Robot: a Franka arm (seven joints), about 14 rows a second.
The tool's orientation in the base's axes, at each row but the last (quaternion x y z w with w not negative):
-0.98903 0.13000 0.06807 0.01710
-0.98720 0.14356 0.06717 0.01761
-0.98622 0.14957 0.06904 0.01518
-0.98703 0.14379 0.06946 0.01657
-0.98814 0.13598 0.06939 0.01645
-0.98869 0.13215 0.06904 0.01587
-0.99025 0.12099 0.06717 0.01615
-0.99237 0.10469 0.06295 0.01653
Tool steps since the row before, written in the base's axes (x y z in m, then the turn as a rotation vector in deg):
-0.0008 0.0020 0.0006 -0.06 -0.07 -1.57
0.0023 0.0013 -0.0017 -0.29 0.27 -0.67
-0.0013 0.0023 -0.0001 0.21 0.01 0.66
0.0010 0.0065 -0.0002 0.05 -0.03 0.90
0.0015 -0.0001 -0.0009 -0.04 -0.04 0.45
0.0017 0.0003 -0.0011 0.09 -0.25 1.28
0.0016 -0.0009 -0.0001 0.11 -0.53 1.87
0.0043 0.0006 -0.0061 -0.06 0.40 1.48
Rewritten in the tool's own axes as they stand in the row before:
-0.0014 -0.0017 -0.0004 0.18 0.11 1.56
0.0021 -0.0019 0.0015 -0.26 -0.17 0.72
-0.0019 -0.0018 0.0004 0.10 -0.08 -0.68
-0.0009 -0.0065 0.0004 -0.07 0.00 -0.90
0.0016 -0.0003 0.0007 -0.09 0.04 -0.44
0.0017 -0.0007 0.0009 -0.03 0.20 -1.29
0.0018 0.0005 -0.0002 -0.02 0.46 -1.89
0.0048 -0.0014 0.0056 -0.33 -0.41 -1.44

